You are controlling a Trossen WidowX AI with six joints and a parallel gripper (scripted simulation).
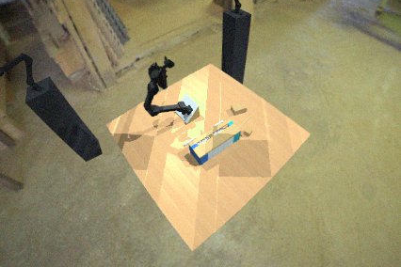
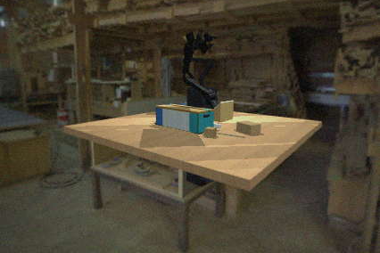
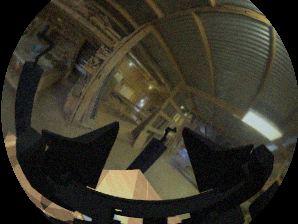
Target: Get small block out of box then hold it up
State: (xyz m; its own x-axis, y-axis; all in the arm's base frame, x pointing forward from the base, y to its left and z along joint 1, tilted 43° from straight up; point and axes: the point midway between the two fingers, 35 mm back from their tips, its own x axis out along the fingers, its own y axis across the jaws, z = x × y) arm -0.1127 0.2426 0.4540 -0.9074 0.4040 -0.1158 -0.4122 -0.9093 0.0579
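Now: the small tan block 43 cm ahead of my gripper tip, 13 cm to the left of it and 52 cm below it. Also, from my gripper tip: larger tan block (28 cm ahead, 51 cm to the left, 57 cm below); box (42 cm ahead, 13 cm to the left, 54 cm below).
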